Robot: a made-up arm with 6 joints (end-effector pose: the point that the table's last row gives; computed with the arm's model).
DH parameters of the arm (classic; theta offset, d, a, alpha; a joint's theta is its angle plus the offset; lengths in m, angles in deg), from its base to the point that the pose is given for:
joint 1: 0 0.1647 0 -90
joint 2: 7.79 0 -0.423 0
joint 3: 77.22 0 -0.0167 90
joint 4: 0 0.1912 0 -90
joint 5: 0 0 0.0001 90
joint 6: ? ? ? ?
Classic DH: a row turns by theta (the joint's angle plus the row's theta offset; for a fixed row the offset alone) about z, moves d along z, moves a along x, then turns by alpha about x.
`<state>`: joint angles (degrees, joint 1 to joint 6).
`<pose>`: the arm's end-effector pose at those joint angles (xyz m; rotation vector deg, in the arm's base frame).
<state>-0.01 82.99 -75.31 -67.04 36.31 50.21</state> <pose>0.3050 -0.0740 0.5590 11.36 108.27 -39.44</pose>
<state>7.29 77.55 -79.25 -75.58 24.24 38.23</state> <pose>0.2824 -0.0182 0.6258 -15.84 90.94 -40.69</pose>
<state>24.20 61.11 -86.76 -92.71 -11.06 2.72</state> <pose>0.0977 0.0722 0.7378 -57.91 25.00 -53.64</pose>
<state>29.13 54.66 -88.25 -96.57 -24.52 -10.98</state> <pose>0.0111 0.0700 0.7439 -61.08 -1.53 -60.39</pose>
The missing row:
joint 6: 0 0.1354 0 0
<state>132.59 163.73 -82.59 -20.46 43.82 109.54</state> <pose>-0.2590 0.3302 -0.0704 -54.70 143.85 -27.76</pose>
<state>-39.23 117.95 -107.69 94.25 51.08 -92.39</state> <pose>0.4726 -0.2502 0.5071 -5.73 90.08 12.58</pose>
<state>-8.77 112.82 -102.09 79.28 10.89 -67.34</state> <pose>0.5366 -0.0573 0.5082 9.53 97.41 11.34</pose>
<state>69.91 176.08 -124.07 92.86 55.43 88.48</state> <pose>0.1087 0.6215 -0.0447 -78.26 -81.25 -3.98</pose>
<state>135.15 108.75 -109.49 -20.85 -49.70 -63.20</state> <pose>-0.3486 0.2950 0.6835 -32.17 -25.92 60.73</pose>
